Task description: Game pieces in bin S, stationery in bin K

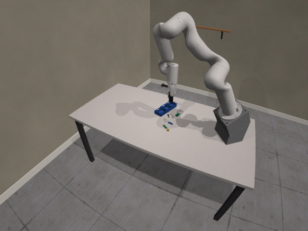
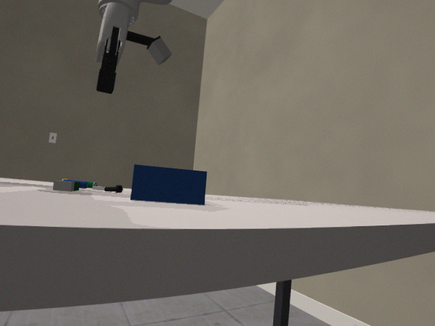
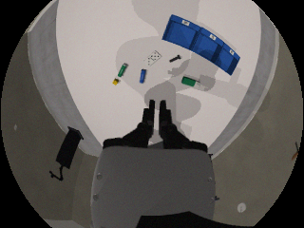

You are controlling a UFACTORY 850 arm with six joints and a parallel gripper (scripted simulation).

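Right now the blue bin is 130 mm ahead of my hand, 110 mm to the right of it and 200 mm below it. The rest, counted from my hand: white domino (20 mm ahead, 20 mm to the left, 210 mm below); then blue battery (40 mm behind, 40 mm to the left, 210 mm below); then black bolt (50 mm ahead, 40 mm to the right, 210 mm below).
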